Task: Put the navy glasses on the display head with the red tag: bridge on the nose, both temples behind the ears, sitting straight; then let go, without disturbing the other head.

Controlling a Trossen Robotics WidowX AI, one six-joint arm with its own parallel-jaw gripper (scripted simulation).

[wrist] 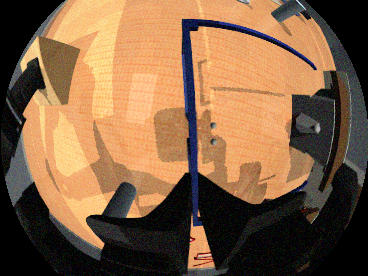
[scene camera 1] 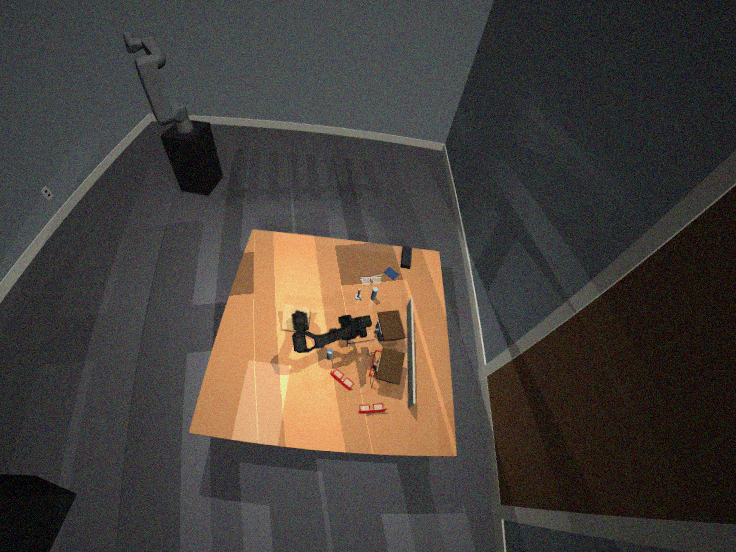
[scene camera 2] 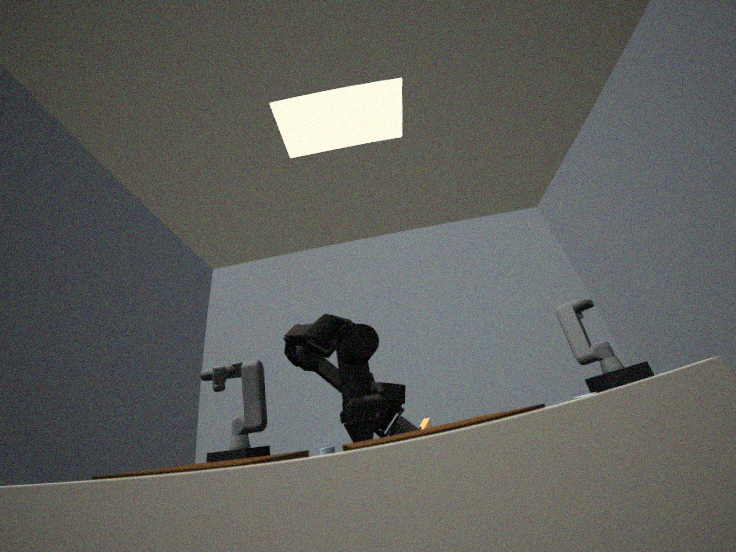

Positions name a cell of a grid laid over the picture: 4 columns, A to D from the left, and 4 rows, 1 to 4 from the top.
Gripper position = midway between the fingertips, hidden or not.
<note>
I see my gripper (wrist: C3) and a head (wrist: D2).
</note>
